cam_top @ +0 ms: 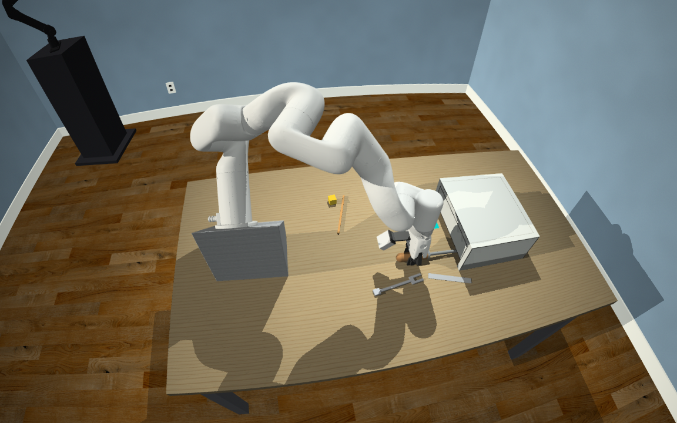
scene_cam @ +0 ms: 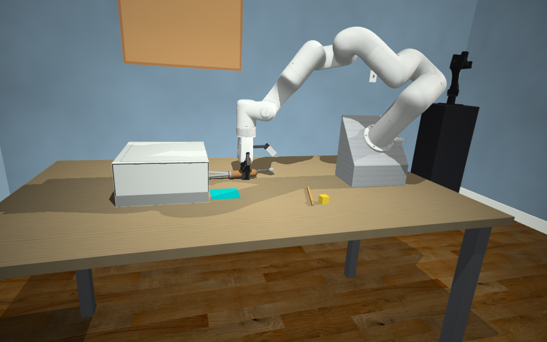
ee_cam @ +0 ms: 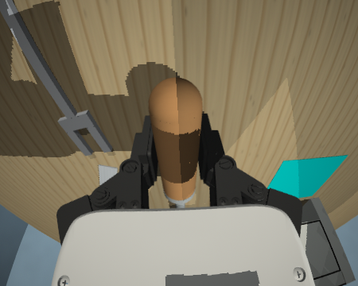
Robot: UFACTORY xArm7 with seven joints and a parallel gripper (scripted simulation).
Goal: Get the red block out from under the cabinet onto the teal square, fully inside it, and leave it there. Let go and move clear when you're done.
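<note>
Now: hand 8 cm short of the teal square, 17 cm to the right of it and 2 cm above it. The rest, counted from my hand: grey forked tool 5 cm behind, 9 cm to the right, 2 cm below; then hooked tool with wooden handle 12 cm ahead, 5 cm to the left, 1 cm below; then flat grey bar 13 cm ahead, 8 cm to the right, 2 cm below.
</note>
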